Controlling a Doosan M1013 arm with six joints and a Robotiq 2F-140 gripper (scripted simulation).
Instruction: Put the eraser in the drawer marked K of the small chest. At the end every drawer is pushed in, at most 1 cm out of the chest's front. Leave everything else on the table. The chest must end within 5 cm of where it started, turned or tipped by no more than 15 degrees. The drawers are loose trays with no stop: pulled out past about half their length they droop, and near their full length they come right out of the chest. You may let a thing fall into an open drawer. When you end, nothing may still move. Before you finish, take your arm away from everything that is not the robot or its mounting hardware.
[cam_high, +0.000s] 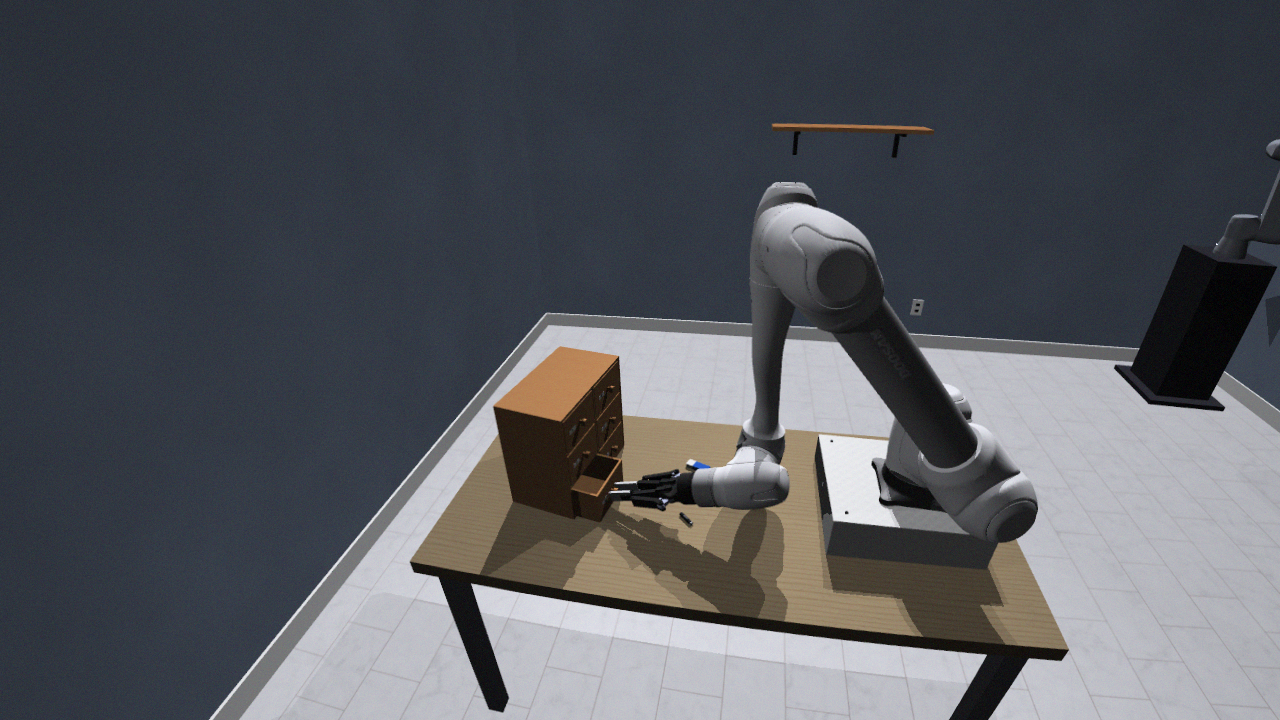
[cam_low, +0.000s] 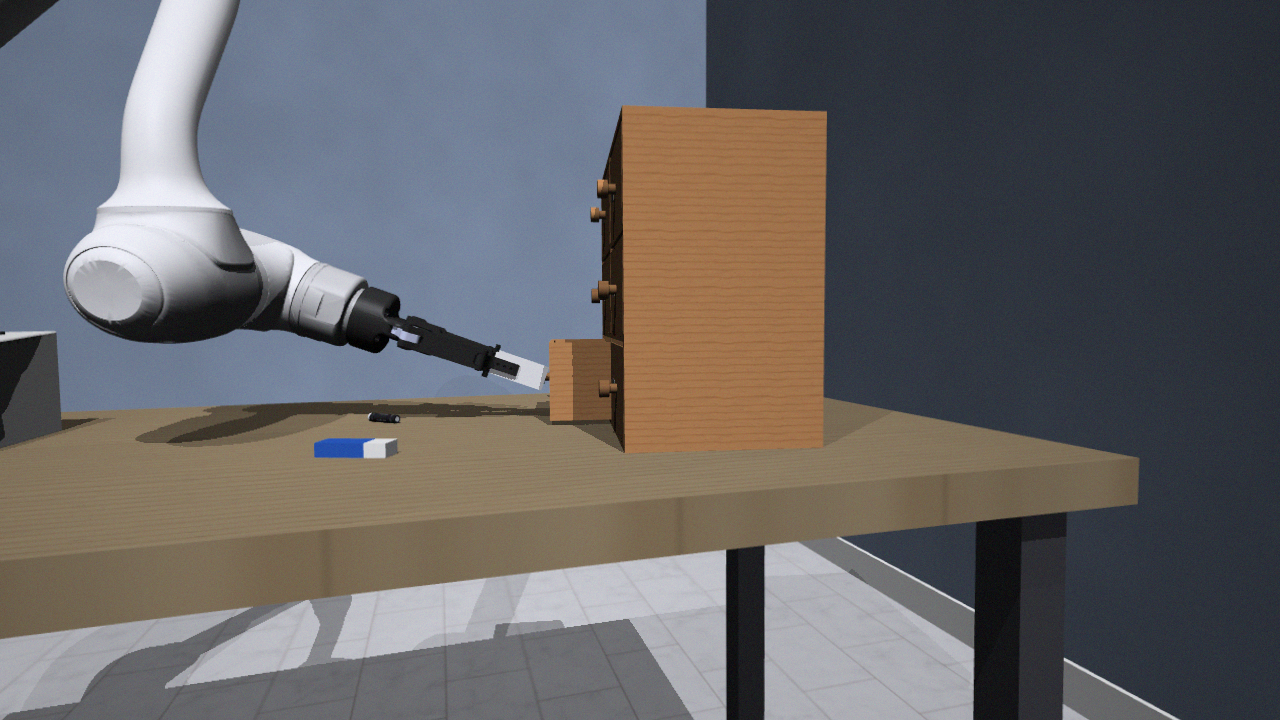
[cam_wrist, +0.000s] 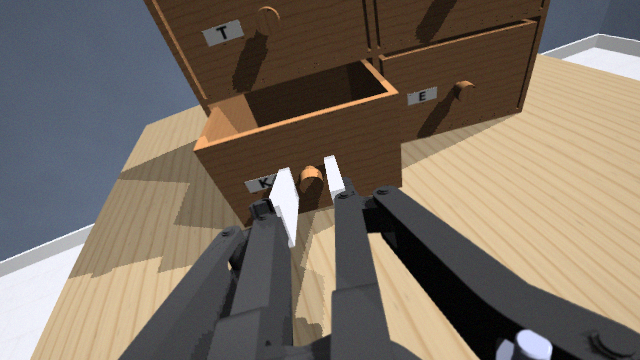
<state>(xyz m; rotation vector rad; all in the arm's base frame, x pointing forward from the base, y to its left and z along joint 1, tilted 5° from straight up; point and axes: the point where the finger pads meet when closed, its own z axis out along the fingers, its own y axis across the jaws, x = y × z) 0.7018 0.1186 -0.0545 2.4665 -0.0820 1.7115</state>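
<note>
The eraser lies 20 cm to the right of my hand, 15 cm behind it and 5 cm below it. Round my hand: drawer 12 cm ahead, 3 cm below, 1 cm to the right; small black cylinder 16 cm behind, 5 cm below, 1 cm to the left.
</note>
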